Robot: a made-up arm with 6 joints. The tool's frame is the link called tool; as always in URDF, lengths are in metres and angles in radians. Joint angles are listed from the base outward. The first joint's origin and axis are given. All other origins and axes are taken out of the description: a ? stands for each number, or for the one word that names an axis. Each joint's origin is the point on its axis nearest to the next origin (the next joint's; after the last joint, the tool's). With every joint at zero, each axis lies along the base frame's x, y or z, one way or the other. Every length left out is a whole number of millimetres.
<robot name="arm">
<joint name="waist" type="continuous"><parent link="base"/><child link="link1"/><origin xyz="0 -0.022 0.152" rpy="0 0 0"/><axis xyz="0 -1 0"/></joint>
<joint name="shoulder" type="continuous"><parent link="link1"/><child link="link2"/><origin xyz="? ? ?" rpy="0 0 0"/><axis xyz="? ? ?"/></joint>
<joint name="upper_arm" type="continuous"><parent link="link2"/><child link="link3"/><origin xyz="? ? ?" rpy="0 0 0"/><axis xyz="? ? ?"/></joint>
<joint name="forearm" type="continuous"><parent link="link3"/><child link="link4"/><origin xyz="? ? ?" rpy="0 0 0"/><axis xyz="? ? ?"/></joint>
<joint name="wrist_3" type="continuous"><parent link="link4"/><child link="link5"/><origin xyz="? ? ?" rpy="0 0 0"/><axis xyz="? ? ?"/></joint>
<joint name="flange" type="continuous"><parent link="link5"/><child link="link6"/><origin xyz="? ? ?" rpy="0 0 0"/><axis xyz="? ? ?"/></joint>
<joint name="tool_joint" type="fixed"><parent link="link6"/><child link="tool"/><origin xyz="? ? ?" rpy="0 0 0"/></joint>
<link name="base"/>
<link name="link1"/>
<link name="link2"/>
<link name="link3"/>
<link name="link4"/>
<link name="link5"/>
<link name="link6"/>
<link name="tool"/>
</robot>
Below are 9 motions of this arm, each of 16 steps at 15 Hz.
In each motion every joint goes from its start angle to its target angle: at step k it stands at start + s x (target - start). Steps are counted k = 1, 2, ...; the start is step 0. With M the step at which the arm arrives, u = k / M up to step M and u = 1 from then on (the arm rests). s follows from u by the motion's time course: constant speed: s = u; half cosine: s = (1 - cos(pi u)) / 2; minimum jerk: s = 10 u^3 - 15 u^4 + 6 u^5.
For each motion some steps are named. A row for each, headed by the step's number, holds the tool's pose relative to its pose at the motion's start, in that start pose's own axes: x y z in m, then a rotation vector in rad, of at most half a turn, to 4 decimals.
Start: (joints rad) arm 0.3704 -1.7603 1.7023 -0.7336 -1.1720 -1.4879
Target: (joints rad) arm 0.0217 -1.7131 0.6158 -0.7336 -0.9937 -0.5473
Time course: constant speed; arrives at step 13
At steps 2, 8, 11, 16:
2: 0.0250 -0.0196 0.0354 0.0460 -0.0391 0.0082
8: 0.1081 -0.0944 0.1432 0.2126 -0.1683 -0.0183
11: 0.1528 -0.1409 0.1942 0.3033 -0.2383 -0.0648
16: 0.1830 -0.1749 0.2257 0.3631 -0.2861 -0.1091

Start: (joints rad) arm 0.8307 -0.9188 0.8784 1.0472 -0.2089 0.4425
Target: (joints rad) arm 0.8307 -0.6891 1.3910 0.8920 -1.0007 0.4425
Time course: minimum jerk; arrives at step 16
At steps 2, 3, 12, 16:
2: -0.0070 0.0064 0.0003 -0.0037 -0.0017 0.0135
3: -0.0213 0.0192 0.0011 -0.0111 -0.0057 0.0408
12: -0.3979 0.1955 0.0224 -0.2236 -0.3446 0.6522
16: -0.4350 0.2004 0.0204 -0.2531 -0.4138 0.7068

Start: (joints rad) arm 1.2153 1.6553 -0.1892 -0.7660 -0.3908 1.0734
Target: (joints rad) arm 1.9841 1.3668 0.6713 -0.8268 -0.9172 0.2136
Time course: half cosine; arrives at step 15
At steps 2, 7, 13, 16:
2: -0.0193 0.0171 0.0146 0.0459 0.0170 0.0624
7: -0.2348 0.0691 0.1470 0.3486 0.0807 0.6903
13: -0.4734 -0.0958 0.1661 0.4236 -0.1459 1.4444
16: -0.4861 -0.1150 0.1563 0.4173 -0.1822 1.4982

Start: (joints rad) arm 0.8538 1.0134 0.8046 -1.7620 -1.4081 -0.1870
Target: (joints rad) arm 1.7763 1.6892 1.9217 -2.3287 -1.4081 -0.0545
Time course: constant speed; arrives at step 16
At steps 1, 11, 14, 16:
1: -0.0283 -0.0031 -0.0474 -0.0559 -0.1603 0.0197
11: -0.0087 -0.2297 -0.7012 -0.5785 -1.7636 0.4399
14: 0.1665 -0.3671 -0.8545 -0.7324 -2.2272 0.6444
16: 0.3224 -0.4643 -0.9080 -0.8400 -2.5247 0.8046

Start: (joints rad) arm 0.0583 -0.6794 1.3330 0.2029 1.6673 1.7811
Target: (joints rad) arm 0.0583 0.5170 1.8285 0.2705 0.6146 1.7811
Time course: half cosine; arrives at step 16
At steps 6, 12, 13, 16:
6: -0.1745 0.0813 0.0313 0.3831 0.1077 0.1084
12: -0.4267 0.1498 0.2163 1.1502 -0.0309 0.3197
13: -0.4533 0.1476 0.2369 1.2368 -0.0772 0.3420
16: -0.4893 0.1422 0.2619 1.3515 -0.1505 0.3705

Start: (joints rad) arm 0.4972 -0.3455 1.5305 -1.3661 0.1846 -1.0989
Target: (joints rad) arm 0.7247 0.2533 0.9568 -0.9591 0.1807 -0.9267
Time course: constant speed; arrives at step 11
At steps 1, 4, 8, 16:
1: 0.0237 -0.0392 0.0268 0.0571 -0.0299 -0.0952
4: 0.0635 -0.1781 0.1033 0.2071 -0.1459 -0.3816
8: 0.0297 -0.3810 0.1971 0.3573 -0.3595 -0.7532
16: -0.0614 -0.5155 0.2619 0.4336 -0.5626 -1.0126

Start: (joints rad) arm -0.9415 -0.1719 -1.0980 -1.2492 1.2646 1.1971
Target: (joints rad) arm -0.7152 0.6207 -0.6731 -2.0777 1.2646 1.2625
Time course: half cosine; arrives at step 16
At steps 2, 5, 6, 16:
2: -0.0038 0.0001 -0.0034 0.0354 0.0376 -0.0165
5: -0.0228 0.0052 -0.0169 0.2204 0.2166 -0.0812
6: -0.0316 0.0097 -0.0214 0.3143 0.2985 -0.1026
16: -0.0870 0.0547 -0.0166 1.1760 0.8840 -0.0386

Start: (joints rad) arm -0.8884 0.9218 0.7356 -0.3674 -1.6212 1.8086
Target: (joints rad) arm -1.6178 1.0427 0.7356 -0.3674 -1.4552 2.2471
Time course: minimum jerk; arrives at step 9
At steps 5, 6, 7, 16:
5: 0.2452 -0.0118 0.0347 -0.0819 0.0994 -0.3495
6: 0.3125 -0.0285 0.0272 -0.1308 0.1382 -0.4420
7: 0.3568 -0.0432 0.0175 -0.1714 0.1686 -0.5021
16: 0.3805 -0.0525 0.0103 -0.1966 0.1871 -0.5341

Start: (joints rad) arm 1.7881 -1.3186 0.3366 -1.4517 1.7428 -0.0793
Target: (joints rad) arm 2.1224 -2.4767 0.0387 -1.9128 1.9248 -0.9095
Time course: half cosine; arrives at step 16
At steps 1, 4, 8, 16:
1: -0.0024 -0.0016 -0.0002 0.0043 0.0046 -0.0103
4: -0.0394 -0.0229 -0.0053 0.0789 0.0664 -0.1501
8: -0.1510 -0.0627 -0.0420 0.3806 0.1952 -0.4346
16: -0.3077 -0.0596 -0.1485 0.9945 0.2748 -0.5707

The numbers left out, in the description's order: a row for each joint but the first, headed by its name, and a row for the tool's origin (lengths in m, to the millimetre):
shoulder: xyz 0.286 0 -0.1, axis 1 0 0
upper_arm: xyz 0 -0.046 -0.468, axis 0 0 1
forearm: xyz 0.111 -0.093 0, axis 0 0 -1
wrist_3: xyz 0.139 0.086 0, axis 1 0 0
flange: xyz 0 0.42 0.115, axis 0 -1 0
tool: xyz 0.08 0 0.048

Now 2 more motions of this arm.
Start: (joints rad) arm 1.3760 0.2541 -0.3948 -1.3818 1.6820 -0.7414
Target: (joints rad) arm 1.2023 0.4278 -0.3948 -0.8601 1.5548 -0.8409
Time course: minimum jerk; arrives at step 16
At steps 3, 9, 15, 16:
3: -0.0037 -0.0033 -0.0001 0.0003 -0.0223 0.0076
9: -0.0456 -0.0474 -0.0058 0.0263 -0.2901 0.0742
15: -0.0721 -0.0826 -0.0140 0.0683 -0.4755 0.0974
16: -0.0723 -0.0828 -0.0140 0.0686 -0.4766 0.0975

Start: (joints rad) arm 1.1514 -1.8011 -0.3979 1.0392 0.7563 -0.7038
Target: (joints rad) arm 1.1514 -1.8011 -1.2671 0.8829 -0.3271 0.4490
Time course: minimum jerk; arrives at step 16
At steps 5, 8, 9, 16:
5: 0.0582 -0.0247 0.0142 -0.1037 -0.2854 -0.1945
8: 0.1585 -0.1048 0.0434 -0.3694 -0.7255 -0.5195
9: 0.1917 -0.1459 0.0536 -0.4927 -0.8567 -0.6270
16: 0.2751 -0.3283 0.0753 -0.9973 -1.1436 -0.9141

